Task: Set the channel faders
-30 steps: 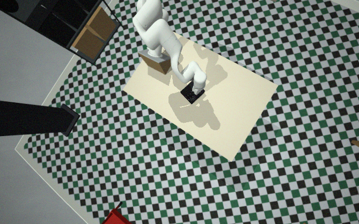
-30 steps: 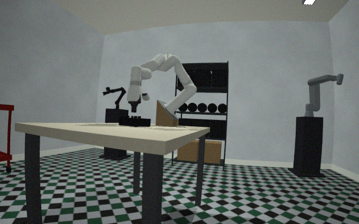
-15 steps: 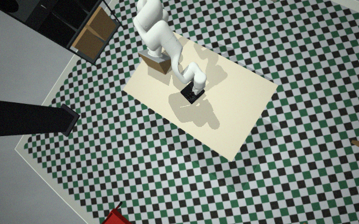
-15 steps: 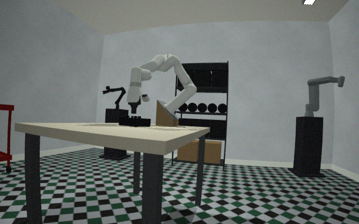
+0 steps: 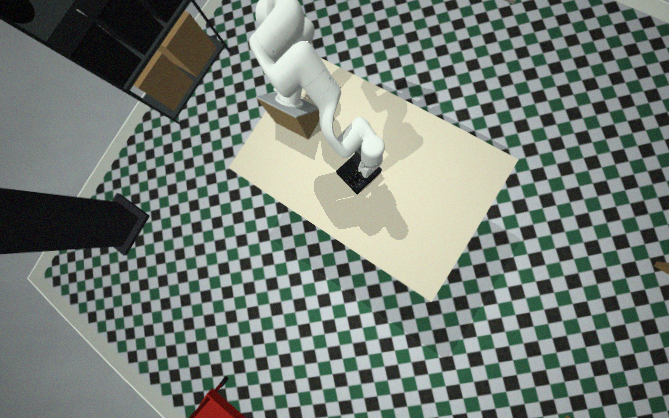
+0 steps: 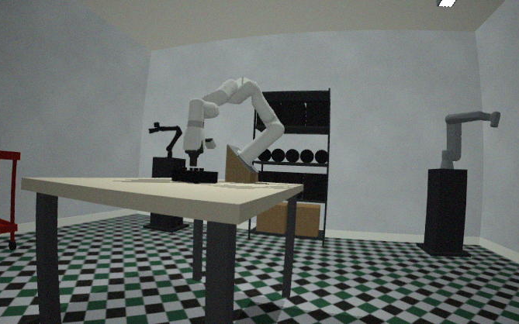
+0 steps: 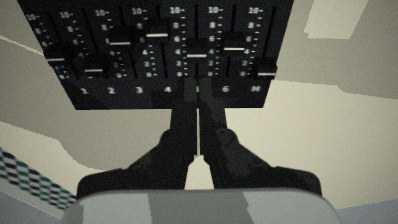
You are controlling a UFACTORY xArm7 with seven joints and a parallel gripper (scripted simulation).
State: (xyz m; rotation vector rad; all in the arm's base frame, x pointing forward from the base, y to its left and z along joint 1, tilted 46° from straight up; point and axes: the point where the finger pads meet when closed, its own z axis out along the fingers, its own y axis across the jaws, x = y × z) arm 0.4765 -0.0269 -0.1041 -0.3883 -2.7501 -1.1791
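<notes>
The channel 5 fader cap lies 3 cm below my hand, 2 cm behind it and 1 cm to the left of it. The rest, counted from my hand: channel 1 cap 8 cm to the right, 5 cm behind, 3 cm below; then channel 4 fader cap 4 cm behind, 3 cm below, 1 cm to the right; then channel 3 fader cap 5 cm behind, 3 cm to the right, 3 cm below.
</notes>
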